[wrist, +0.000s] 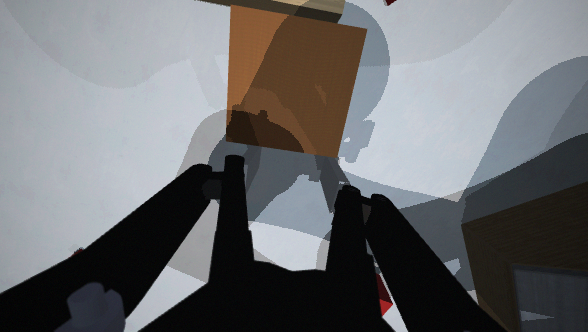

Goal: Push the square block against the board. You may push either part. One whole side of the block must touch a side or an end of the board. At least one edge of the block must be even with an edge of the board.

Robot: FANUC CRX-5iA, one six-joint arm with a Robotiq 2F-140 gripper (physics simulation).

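Frame: origin at the arm's base, x up, y right, z ahead, level; millimetres.
Seen in the pictures: gripper, fingertip midpoint: [291, 160].
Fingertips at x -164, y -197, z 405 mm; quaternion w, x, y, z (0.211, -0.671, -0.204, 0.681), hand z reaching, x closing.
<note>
A point is followed by its place in that frame.
The orange square block [295, 82] {x -147, y -143, z 454 mm} lies at the upper middle of the wrist view, partly under shadow. A pale wooden piece, seemingly the board [322, 5] {x -147, y -93, z 477 mm}, is cut off by the top edge of the view, just beyond the block's far side. The block's far right corner reaches out past the board's visible right end. Whether the two touch along the whole side cannot be told. My gripper [291, 160] {x -164, y -197, z 405 mm} is partly open with nothing between its fingers. Its fingertips are on the near side of the block, below its near edge in the view.
A dark wooden frame or box [520, 225] {x -149, y -75, z 190 mm} with a grey inner panel stands at the lower right. A red object [384, 301] {x -135, y -235, z 218 mm} shows partly behind the right finger. Small red bits show at the top edge [389, 2] {x -171, y -45, z 444 mm} and beside the left finger linkage [78, 252] {x -170, y -477, z 509 mm}. Arm shadows cross the white surface.
</note>
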